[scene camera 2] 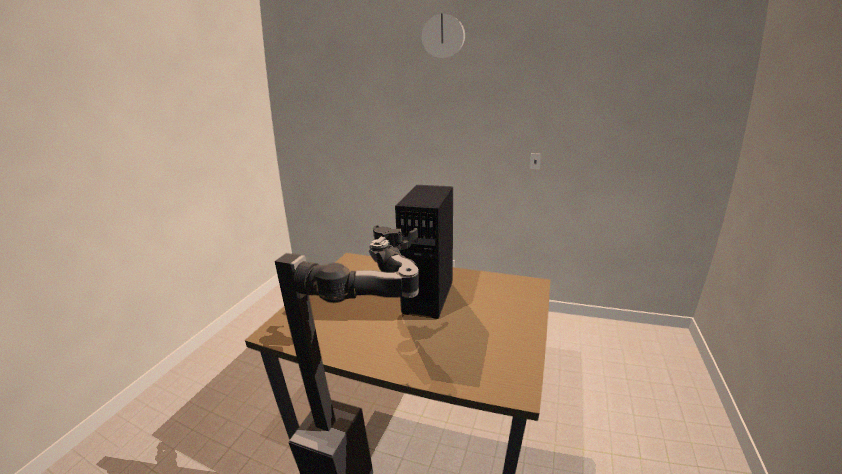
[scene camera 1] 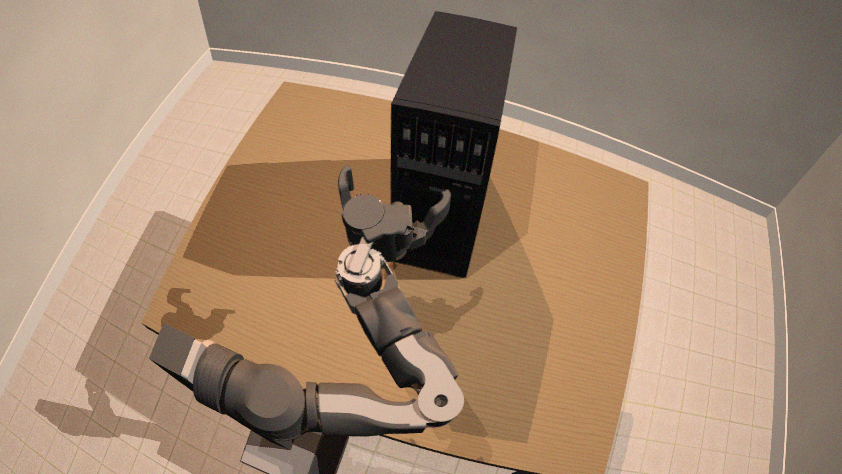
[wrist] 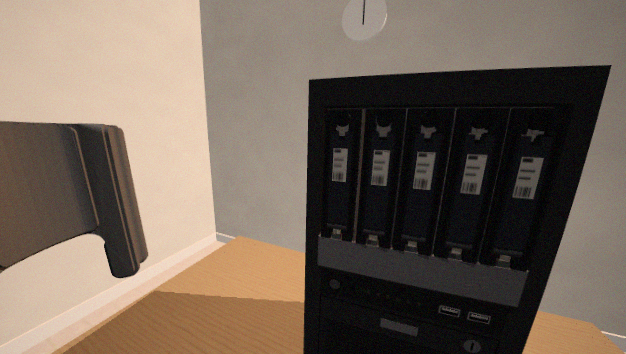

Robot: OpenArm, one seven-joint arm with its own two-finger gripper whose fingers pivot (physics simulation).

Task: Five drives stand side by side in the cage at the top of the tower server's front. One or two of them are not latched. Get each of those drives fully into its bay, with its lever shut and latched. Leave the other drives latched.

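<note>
The black tower server (scene camera 1: 459, 64) (scene camera 2: 446, 253) (wrist: 450, 90) stands upright on the table. In its top cage, five drives stand side by side: the leftmost drive (scene camera 1: 407, 132) (wrist: 339, 192), second drive (scene camera 1: 424, 138) (wrist: 378, 200), middle drive (scene camera 1: 441, 141) (wrist: 421, 207), fourth drive (scene camera 1: 460, 145) (wrist: 467, 212) and rightmost drive (scene camera 1: 477, 148) (wrist: 520, 215). Their dark, labelled levers all look upright and flat, in line with each other; none visibly swings out. Small latch gaps are too dark to tell. My gripper (scene camera 1: 395, 182) (scene camera 2: 395, 230) is wide open and empty, in front of the tower and apart from the drives.
A grey strip (wrist: 420, 270) crosses below the drives, with USB ports (wrist: 449, 311) and a lock (wrist: 472, 346) lower down. The wooden table (scene camera 1: 589, 282) (scene camera 2: 512, 329) extends on both sides of the tower. The arm reaches in from the front left. Walls stand behind and left.
</note>
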